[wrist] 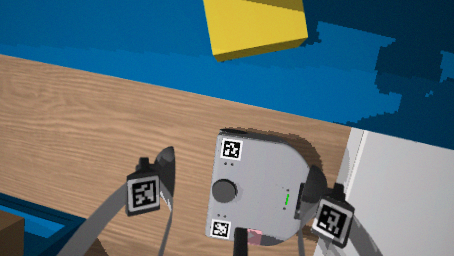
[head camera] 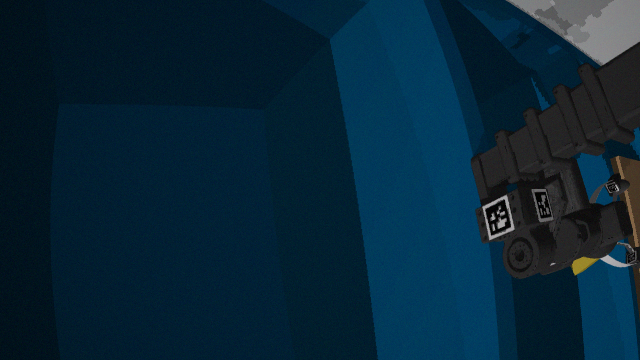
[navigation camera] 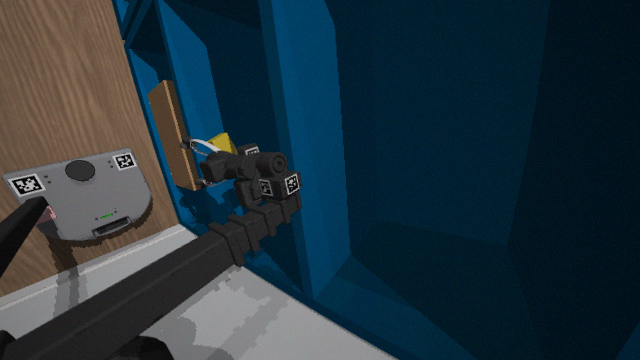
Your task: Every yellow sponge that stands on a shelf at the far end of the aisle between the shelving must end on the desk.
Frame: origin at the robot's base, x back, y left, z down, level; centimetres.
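Seen in the pictures: gripper, between the fingertips: (head camera: 631, 219) (navigation camera: 192, 162); robot's base, origin of its link: (navigation camera: 81, 169).
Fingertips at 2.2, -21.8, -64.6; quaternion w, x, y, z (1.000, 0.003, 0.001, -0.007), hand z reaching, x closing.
Observation:
Pixels of each thing's top centre, then the offset from my fingertips to it, as dx, dy, dz. Level surfaces: height alone.
- yellow sponge, centre of its top: (head camera: 575, 244) (navigation camera: 227, 149) -0.5, -14.7, +6.7
- blue shelf, height of its surface: dz +11.2
- brown box, centre of its top: (navigation camera: 214, 135) -5.5, -22.5, +30.0
- blue upright panel, height of its surface: dz -34.5
A yellow sponge (head camera: 584, 265) (navigation camera: 223, 142) (wrist: 257, 27) stands on a blue shelf (navigation camera: 192, 85) (wrist: 125, 40). In the wrist view it is at the top, cut off by the picture edge. In the head and navigation views the wrist partly hides it. My gripper (head camera: 625, 220) (navigation camera: 194, 163) (wrist: 238, 174) is open, its fingers wide apart with nothing between them. It is on the aisle side of the sponge, apart from it, and points away from the shelf. The desk does not show in these views.
A brown box (navigation camera: 172, 135) is in the shelving beyond the fingertips. My base (navigation camera: 100, 195) (wrist: 260, 165) is on the wooden floor. Another blue unit with a brown box (wrist: 10, 235) is at the wrist view's lower left. A blue upright panel (navigation camera: 305, 150) stands beside my wrist.

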